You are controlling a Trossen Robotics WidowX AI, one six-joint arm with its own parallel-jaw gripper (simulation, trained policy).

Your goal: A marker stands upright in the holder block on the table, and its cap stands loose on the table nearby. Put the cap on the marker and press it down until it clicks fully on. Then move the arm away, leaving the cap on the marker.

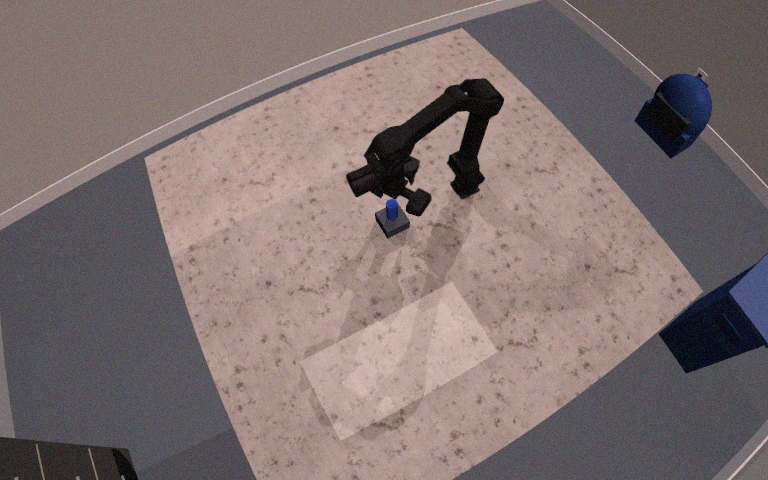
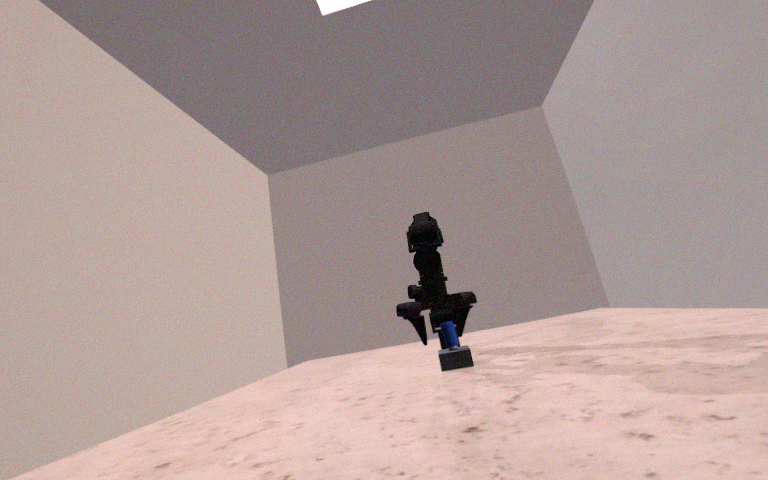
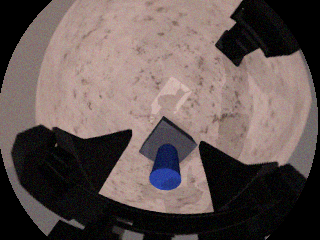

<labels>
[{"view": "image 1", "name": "my gripper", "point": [395,204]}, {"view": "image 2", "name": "my gripper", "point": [443,341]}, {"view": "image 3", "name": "my gripper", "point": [166,139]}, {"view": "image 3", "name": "blue cap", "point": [165,175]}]
</labels>
